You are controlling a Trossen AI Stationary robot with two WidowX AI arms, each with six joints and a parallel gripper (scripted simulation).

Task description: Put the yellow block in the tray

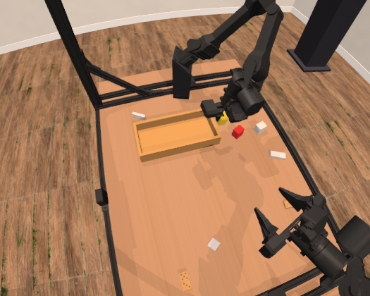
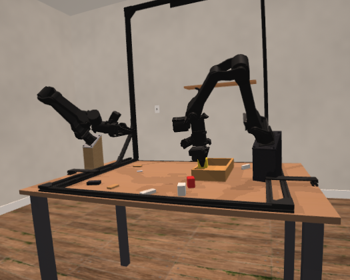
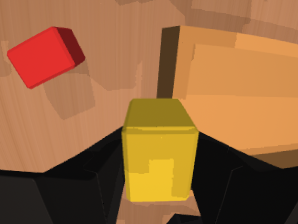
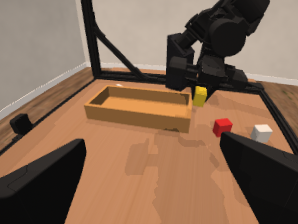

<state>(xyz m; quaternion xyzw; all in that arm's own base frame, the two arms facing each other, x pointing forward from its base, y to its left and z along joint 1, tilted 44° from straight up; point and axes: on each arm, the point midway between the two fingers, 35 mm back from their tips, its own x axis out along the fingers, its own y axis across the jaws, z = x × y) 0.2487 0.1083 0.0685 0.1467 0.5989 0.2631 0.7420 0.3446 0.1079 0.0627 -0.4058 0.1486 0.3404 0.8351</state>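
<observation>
Now: the wooden tray 17 cm behind my left hand and 9 cm below it. The rest, counted from my left hand: white block 17 cm ahead, 2 cm to the right, 9 cm below; red block 7 cm ahead, 3 cm to the right, 9 cm below; yellow block 2 cm below.
</observation>
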